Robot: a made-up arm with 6 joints. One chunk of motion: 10 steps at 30 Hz.
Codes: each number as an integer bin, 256 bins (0 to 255) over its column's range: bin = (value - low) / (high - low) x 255, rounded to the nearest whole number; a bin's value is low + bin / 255 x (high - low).
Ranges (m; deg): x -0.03..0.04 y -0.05..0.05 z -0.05..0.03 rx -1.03..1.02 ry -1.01..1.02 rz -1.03..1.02
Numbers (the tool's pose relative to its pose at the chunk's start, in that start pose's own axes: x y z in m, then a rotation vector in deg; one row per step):
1: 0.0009 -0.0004 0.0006 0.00 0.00 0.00
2: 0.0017 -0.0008 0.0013 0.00 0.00 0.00
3: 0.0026 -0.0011 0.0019 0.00 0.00 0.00
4: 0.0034 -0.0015 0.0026 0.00 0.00 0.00
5: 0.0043 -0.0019 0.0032 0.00 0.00 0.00
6: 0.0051 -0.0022 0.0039 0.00 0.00 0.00
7: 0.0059 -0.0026 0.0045 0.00 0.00 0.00
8: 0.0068 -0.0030 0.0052 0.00 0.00 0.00
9: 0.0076 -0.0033 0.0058 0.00 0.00 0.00
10: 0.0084 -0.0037 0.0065 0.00 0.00 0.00
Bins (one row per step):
1: 113 126 161 128 127 128
2: 115 125 164 128 127 128
3: 119 125 165 128 127 128
4: 122 124 168 128 127 128
5: 125 123 170 128 127 128
6: 128 122 172 128 127 128
7: 131 121 174 128 127 128
8: 134 120 176 128 127 128
9: 137 119 178 128 127 128
10: 140 118 180 128 127 128

